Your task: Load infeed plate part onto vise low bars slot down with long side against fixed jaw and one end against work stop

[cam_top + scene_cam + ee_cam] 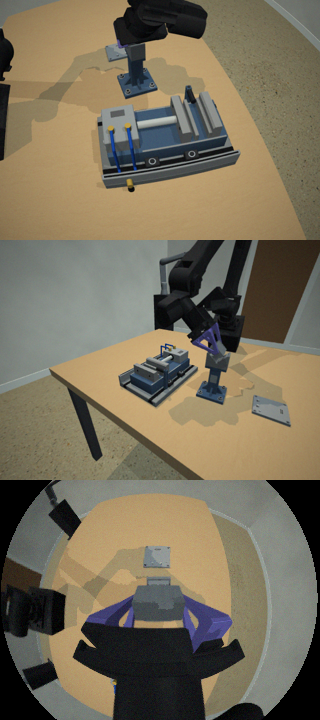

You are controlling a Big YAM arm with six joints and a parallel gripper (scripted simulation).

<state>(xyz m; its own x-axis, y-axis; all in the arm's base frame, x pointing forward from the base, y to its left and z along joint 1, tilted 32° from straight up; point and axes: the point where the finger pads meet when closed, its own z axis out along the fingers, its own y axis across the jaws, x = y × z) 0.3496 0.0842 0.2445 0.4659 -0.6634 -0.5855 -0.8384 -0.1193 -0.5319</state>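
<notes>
Now: hand 1 cm to the right of the v-block stand and 12 cm above it. The rest, counted from my hand: cylinder rod: 1 cm ahead, 20 cm to the right, 10 cm below; grey part: 1 cm below; black work stop: 10 cm ahead, 15 cm to the right, 8 cm below.
</notes>
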